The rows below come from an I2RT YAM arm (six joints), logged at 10 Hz.
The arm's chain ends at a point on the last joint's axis. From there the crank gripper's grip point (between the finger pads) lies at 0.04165 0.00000 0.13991 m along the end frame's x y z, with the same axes.
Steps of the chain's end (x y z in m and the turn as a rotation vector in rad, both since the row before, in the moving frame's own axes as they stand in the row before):
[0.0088 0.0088 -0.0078 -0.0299 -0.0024 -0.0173]
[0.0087 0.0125 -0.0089 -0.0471 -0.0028 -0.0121]
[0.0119 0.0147 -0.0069 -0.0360 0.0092 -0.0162]
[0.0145 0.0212 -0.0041 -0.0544 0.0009 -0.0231]
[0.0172 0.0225 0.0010 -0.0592 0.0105 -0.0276]
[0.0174 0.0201 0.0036 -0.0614 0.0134 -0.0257]
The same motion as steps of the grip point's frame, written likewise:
[0.0085 0.0123 -0.0078 -0.0299 -0.0024 -0.0173]
[0.0083 0.0186 -0.0089 -0.0471 -0.0028 -0.0121]
[0.0132 0.0190 -0.0074 -0.0360 0.0092 -0.0162]
[0.0147 0.0278 -0.0043 -0.0544 0.0009 -0.0231]
[0.0188 0.0296 0.0003 -0.0592 0.0105 -0.0276]
[0.0194 0.0276 0.0028 -0.0614 0.0134 -0.0257]

